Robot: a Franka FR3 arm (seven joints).
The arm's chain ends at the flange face. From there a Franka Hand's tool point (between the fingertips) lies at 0.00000 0.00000 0.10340 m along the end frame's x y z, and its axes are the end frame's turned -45 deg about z.
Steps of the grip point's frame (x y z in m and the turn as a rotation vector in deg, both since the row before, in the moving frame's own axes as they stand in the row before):
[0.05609, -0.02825, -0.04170, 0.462, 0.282, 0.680]
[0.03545, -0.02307, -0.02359, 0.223, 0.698, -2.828]
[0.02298, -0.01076, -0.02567, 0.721, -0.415, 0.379]
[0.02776, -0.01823, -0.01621, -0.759, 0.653, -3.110]
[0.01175, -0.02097, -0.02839, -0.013, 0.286, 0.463]
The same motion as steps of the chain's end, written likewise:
[0.01991, -0.05869, -0.04170, 0.526, -0.127, 0.680]
[0.00818, -0.04019, -0.02358, 0.651, 0.336, -2.828]
[0.01009, -0.02346, -0.02566, 0.216, -0.803, 0.379]
[0.00493, -0.03261, -0.01619, -0.075, 0.998, -3.110]
[-0.00690, -0.02279, -0.02839, 0.193, 0.211, 0.463]

